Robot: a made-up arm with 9 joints. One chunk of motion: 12 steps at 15 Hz.
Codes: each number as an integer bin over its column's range. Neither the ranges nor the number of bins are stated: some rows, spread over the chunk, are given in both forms.
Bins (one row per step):
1: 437 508 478 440 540 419 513 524 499
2: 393 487 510 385 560 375 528 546 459
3: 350 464 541 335 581 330 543 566 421
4: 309 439 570 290 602 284 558 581 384
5: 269 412 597 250 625 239 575 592 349
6: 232 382 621 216 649 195 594 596 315
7: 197 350 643 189 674 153 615 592 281
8: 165 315 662 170 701 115 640 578 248
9: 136 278 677 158 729 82 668 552 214
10: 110 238 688 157 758 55 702 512 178
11: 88 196 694 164 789 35 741 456 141
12: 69 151 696 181 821 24 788 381 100
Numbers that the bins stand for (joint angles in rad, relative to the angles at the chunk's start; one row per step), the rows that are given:
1: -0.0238 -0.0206 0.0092 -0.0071 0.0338 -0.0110 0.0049 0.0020 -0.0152
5: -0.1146 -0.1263 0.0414 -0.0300 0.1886 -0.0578 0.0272 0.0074 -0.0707
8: -0.1708 -0.2332 0.0589 -0.0396 0.3271 -0.0901 0.0506 0.0063 -0.1081
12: -0.2227 -0.4137 0.0681 -0.0383 0.5457 -0.1138 0.1040 -0.0095 -0.1630
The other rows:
2: -0.0476 -0.0438 0.0178 -0.0138 0.0702 -0.0224 0.0103 0.0037 -0.0300
3: -0.0708 -0.0691 0.0262 -0.0198 0.1085 -0.0341 0.0157 0.0053 -0.0441
4: -0.0930 -0.0966 0.0341 -0.0252 0.1467 -0.0461 0.0211 0.0065 -0.0578
6: -0.1346 -0.1594 0.0478 -0.0341 0.2324 -0.0692 0.0341 0.0077 -0.0833
7: -0.1535 -0.1946 0.0538 -0.0373 0.2779 -0.0802 0.0416 0.0074 -0.0959
9: -0.1865 -0.2739 0.0630 -0.0410 0.3781 -0.0987 0.0607 0.0042 -0.1207
10: -0.2005 -0.3179 0.0659 -0.0411 0.4309 -0.1057 0.0730 0.0010 -0.1341
11: -0.2124 -0.3642 0.0676 -0.0403 0.4874 -0.1109 0.0870 -0.0035 -0.1478

